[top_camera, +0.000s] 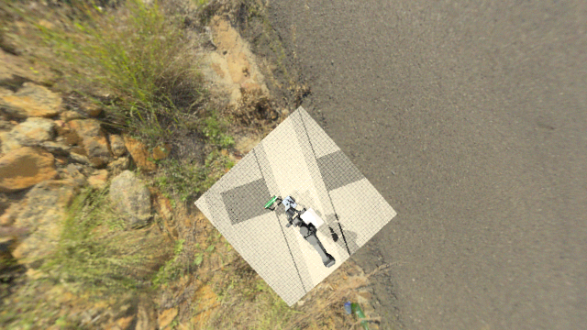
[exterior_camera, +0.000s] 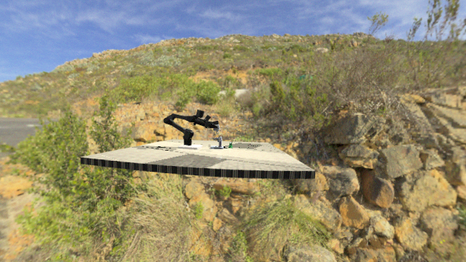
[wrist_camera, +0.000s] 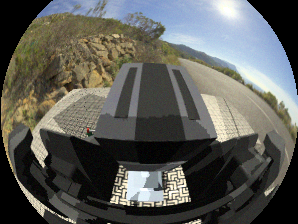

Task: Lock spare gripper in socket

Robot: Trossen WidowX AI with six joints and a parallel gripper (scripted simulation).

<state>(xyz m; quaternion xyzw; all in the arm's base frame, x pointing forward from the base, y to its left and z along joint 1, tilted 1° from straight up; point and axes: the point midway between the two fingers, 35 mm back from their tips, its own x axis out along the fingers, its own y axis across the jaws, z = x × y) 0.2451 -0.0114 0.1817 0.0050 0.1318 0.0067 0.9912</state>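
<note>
The green strip is 16 cm below my gripper tip, 12 cm to the left of it and 11 cm ahead of it. From my gripper tip the other things lie so: grey mount (14 cm below, 1 cm ahead); then spare gripper (1 cm behind).
</note>
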